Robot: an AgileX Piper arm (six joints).
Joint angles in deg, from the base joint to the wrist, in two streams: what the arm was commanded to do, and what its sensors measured. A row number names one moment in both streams.
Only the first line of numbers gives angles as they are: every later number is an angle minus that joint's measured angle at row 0.
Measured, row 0:
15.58 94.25 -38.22 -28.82 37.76 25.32
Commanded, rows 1 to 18:
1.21 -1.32 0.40 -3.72 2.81 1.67
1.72 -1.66 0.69 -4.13 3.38 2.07
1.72 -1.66 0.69 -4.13 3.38 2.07
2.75 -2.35 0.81 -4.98 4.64 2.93
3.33 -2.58 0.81 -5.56 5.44 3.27
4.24 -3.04 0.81 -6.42 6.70 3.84
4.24 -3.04 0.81 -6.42 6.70 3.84
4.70 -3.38 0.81 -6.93 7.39 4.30
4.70 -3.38 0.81 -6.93 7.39 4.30
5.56 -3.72 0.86 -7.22 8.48 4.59
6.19 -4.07 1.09 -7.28 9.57 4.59
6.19 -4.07 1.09 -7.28 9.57 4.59
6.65 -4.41 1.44 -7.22 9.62 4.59
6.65 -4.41 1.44 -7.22 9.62 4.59
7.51 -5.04 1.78 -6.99 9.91 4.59
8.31 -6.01 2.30 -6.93 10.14 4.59
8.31 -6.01 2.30 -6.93 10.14 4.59
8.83 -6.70 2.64 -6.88 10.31 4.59
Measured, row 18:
7.74 -4.75 1.84 -4.76 7.27 3.73
